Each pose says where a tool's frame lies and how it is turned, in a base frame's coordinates. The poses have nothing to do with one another.
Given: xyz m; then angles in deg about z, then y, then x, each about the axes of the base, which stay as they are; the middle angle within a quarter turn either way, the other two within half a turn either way.
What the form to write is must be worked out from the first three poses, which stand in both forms.
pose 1, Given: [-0.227 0.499 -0.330 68.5 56.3 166.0]
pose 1, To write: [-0.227 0.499 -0.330 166.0 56.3 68.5]
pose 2, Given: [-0.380 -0.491 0.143 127.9 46.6 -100.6]
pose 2, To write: [-0.380 -0.491 0.143 -100.6 46.6 127.9]
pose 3, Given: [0.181 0.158 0.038 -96.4 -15.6 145.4]
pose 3, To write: [0.181 0.158 0.038 145.4 -15.6 -96.4]
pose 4, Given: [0.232 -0.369 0.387 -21.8 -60.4 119.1]
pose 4, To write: [0.232 -0.369 0.387 119.1 -60.4 -21.8]
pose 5, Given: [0.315 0.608 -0.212 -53.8 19.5 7.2]
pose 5, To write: [0.315 0.608 -0.212 7.2 19.5 -53.8]
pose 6, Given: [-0.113 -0.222 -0.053 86.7 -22.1 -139.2]
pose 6, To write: [-0.113 -0.222 -0.053 -139.2 -22.1 86.7]
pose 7, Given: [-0.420 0.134 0.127 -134.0 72.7 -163.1]
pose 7, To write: [-0.420 0.134 0.127 -163.1 72.7 -134.0]
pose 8, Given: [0.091 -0.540 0.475 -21.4 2.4 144.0]
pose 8, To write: [0.091 -0.540 0.475 144.0 2.4 -21.4]
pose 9, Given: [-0.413 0.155 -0.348 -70.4 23.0 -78.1]
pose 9, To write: [-0.413 0.155 -0.348 -78.1 23.0 -70.4]
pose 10, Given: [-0.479 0.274 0.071 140.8 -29.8 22.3]
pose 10, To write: [-0.479 0.274 0.071 22.3 -29.8 140.8]
